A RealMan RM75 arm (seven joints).
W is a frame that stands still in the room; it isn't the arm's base.
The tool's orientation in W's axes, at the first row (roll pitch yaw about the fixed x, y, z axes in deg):
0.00, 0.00, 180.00
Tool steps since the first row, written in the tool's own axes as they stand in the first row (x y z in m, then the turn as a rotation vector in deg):
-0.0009, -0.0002, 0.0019, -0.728, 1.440, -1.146
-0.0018, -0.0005, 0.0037, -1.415, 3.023, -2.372
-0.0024, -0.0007, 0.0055, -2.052, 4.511, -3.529
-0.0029, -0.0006, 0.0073, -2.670, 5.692, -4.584
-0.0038, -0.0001, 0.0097, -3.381, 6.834, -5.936
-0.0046, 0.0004, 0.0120, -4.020, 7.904, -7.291
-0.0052, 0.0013, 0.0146, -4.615, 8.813, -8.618
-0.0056, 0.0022, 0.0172, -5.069, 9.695, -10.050
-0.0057, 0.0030, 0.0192, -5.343, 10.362, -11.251
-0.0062, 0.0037, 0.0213, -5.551, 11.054, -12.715
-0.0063, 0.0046, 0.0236, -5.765, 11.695, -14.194
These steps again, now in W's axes. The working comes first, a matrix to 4 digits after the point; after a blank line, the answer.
The tool's axes in the first row as the columns of a matrix, in W's axes (used below as rounded here):
-1.0000, 0.0000, 0.0000
0.0000, -1.0000, 0.0000
0.0000, 0.0000, 1.0000

0.0009, 0.0002, 0.0019, 0.728, -1.440, -1.146
0.0018, 0.0005, 0.0037, 1.415, -3.023, -2.372
0.0024, 0.0007, 0.0055, 2.052, -4.511, -3.529
0.0029, 0.0006, 0.0073, 2.670, -5.692, -4.584
0.0038, 0.0001, 0.0097, 3.381, -6.834, -5.936
0.0046, -0.0004, 0.0120, 4.020, -7.904, -7.291
0.0052, -0.0013, 0.0146, 4.615, -8.813, -8.618
0.0056, -0.0022, 0.0172, 5.069, -9.695, -10.050
0.0057, -0.0030, 0.0192, 5.343, -10.362, -11.251
0.0062, -0.0037, 0.0213, 5.551, -11.054, -12.715
0.0063, -0.0046, 0.0236, 5.765, -11.695, -14.194

